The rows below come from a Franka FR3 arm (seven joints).
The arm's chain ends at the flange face. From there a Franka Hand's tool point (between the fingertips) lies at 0.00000 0.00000 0.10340 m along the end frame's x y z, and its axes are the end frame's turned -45 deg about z.
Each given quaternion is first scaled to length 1.
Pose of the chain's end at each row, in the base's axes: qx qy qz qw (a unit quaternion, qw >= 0); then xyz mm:
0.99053, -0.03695, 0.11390, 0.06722, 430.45, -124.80, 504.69
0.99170, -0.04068, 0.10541, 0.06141, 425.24, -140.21, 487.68
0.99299, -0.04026, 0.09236, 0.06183, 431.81, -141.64, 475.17
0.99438, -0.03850, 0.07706, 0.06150, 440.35, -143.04, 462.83
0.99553, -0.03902, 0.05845, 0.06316, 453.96, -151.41, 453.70
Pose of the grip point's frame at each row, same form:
0.92927, 0.34492, 0.07951, 0.10569, 453.27, -139.44, 404.91
0.93178, 0.34192, 0.07389, 0.09707, 446.34, -153.69, 387.36
0.93281, 0.34280, 0.06167, 0.09247, 450.26, -155.11, 374.32
0.93342, 0.34496, 0.04766, 0.08631, 455.71, -156.30, 361.44
0.93468, 0.34492, 0.02983, 0.08072, 465.48, -164.88, 351.83

